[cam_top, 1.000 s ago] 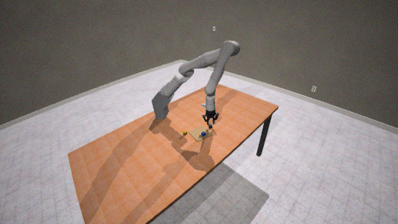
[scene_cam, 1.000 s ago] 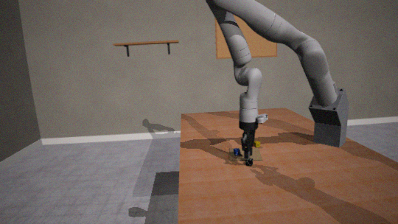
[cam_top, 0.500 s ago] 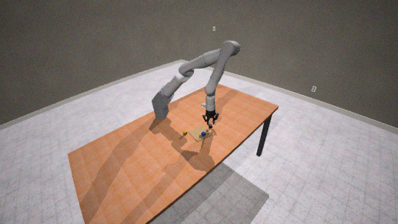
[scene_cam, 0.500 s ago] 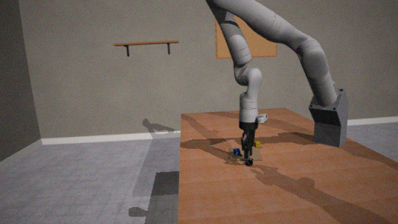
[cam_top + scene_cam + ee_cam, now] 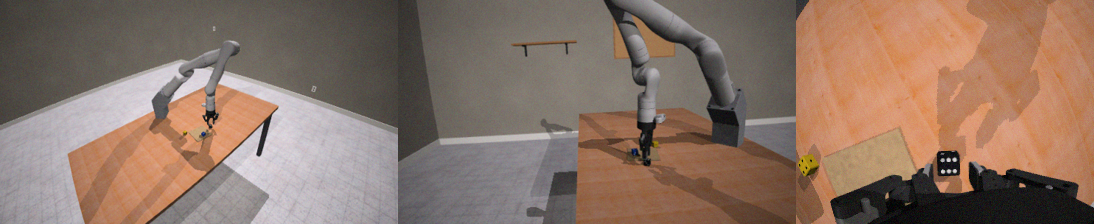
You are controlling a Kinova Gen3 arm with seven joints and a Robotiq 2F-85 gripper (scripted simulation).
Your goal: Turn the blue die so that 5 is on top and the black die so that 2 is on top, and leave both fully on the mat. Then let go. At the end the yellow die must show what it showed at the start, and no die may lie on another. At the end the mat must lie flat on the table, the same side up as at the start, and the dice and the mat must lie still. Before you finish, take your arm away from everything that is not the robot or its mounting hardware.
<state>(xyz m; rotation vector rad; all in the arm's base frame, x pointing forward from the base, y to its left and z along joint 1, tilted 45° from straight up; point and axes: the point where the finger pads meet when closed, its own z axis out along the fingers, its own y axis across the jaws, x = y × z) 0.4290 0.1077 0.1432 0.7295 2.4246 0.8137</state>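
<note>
Right now my hand is 40 mm above the black die. Also, from my hand: blue die: 110 mm to the right, 40 mm below, 30 mm ahead; yellow die: 210 mm to the right, 80 mm behind, 40 mm below; tan mat: 110 mm to the right, 50 mm below.
</note>
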